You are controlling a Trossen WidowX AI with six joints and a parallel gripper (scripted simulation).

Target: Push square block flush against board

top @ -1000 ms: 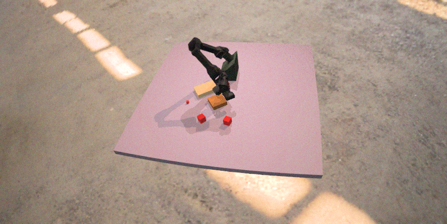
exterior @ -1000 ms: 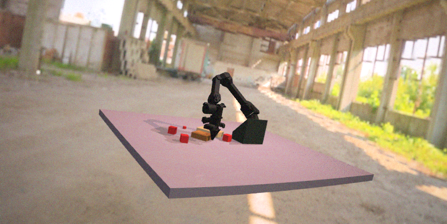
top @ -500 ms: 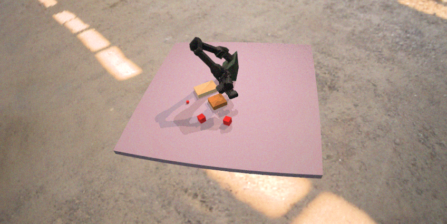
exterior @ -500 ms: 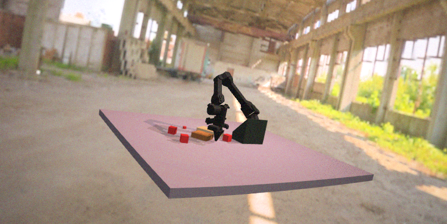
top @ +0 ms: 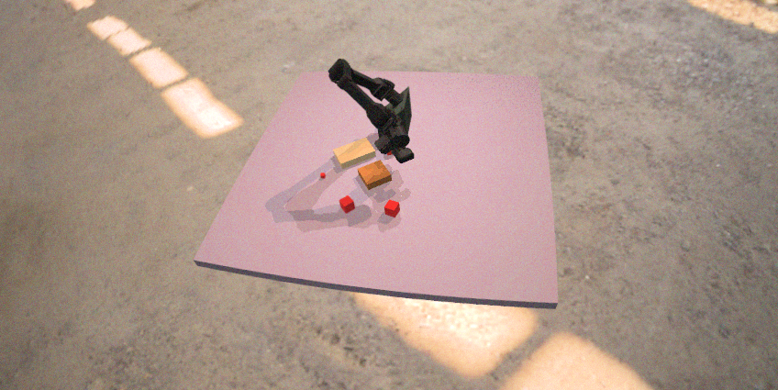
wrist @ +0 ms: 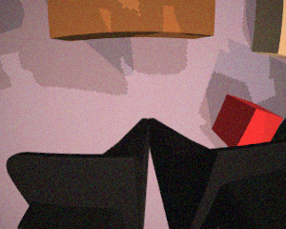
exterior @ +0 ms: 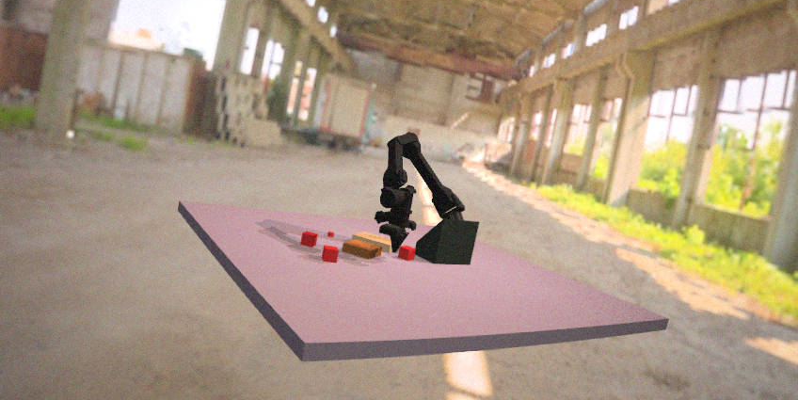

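My gripper tip is 9 cm to the left of the square block, 6 cm short of it and 2 cm above it. Also, from my gripper tip: red piece: 30 cm to the right, 6 cm ahead, 2 cm below; then board: 19 cm to the right, 7 cm behind, 2 cm below.
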